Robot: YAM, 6 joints.
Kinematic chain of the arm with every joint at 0, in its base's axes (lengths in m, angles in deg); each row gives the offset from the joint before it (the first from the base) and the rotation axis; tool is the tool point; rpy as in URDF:
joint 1: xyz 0 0 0.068 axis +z
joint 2: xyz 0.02 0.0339 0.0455 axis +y
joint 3: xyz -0.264 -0.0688 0 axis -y
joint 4: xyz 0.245 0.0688 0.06 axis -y
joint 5: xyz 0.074 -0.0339 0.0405 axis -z
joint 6: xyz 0.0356 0 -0.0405 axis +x
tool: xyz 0 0 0 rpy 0 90 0
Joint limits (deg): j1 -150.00..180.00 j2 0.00..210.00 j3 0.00..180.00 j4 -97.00..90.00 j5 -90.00..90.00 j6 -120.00..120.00
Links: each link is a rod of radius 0.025 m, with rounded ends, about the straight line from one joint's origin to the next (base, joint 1, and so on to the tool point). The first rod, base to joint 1, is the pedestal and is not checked.
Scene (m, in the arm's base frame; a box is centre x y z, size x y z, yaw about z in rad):
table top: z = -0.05
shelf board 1: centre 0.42 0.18 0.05 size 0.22 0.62 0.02 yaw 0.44
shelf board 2: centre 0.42 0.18 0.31 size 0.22 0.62 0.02 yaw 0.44
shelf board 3: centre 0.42 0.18 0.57 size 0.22 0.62 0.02 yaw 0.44
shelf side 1: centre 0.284 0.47 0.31 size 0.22 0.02 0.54 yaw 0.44
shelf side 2: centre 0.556 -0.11 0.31 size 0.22 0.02 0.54 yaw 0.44
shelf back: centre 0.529 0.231 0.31 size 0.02 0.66 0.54 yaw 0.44
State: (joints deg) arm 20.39 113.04 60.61 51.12 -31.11 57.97
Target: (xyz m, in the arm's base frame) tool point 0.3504 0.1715 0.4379
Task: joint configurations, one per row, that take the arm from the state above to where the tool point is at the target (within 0.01 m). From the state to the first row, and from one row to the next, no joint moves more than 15 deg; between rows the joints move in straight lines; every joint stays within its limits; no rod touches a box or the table.
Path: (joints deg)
1: 6.73 111.53 52.72 58.90 -19.32 60.53
2: -6.94 110.01 44.82 66.67 -7.53 63.08
3: -20.60 108.50 36.93 74.45 4.26 65.64
4: -34.27 106.98 29.04 82.22 16.05 68.19
5: -47.93 105.47 21.15 90.00 27.84 70.75
6: -33.94 98.11 28.08 83.74 15.53 68.19
7: -19.95 90.75 35.02 77.49 3.22 65.64
8: -5.96 83.39 41.96 71.23 -9.09 63.08
9: 8.03 76.02 48.90 64.98 -21.40 60.53
10: 22.02 68.66 55.83 58.72 -33.71 57.97
11: 22.74 83.36 69.59 56.62 -31.85 57.97
12: 23.46 98.06 83.36 54.53 -29.99 57.97

